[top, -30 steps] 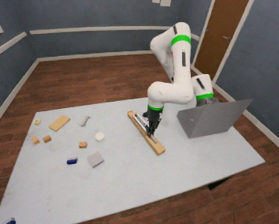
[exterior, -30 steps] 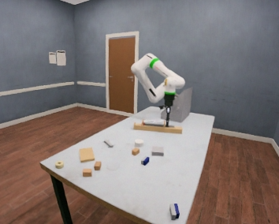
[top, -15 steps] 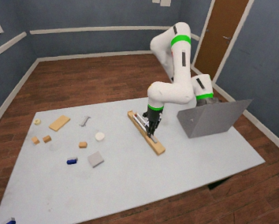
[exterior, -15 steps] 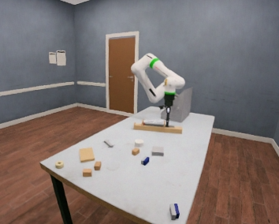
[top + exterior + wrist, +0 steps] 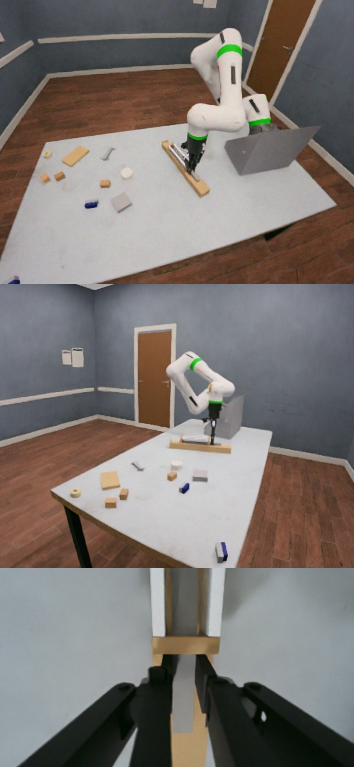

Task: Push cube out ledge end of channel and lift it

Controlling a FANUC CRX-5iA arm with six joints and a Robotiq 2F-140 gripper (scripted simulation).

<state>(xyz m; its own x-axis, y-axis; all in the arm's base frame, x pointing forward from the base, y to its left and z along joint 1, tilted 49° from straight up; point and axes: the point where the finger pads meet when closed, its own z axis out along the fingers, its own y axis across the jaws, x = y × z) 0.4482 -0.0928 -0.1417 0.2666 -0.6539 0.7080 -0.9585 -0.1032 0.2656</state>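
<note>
The thin grey stick lies 3 cm below my hand. Round my hand: red cube (6 cm ahead, 21 cm to the right, 3 cm below); tan channel (3 cm ahead, 12 cm to the right, 3 cm below); white disc (36 cm ahead, 11 cm to the right, 7 cm below).
</note>
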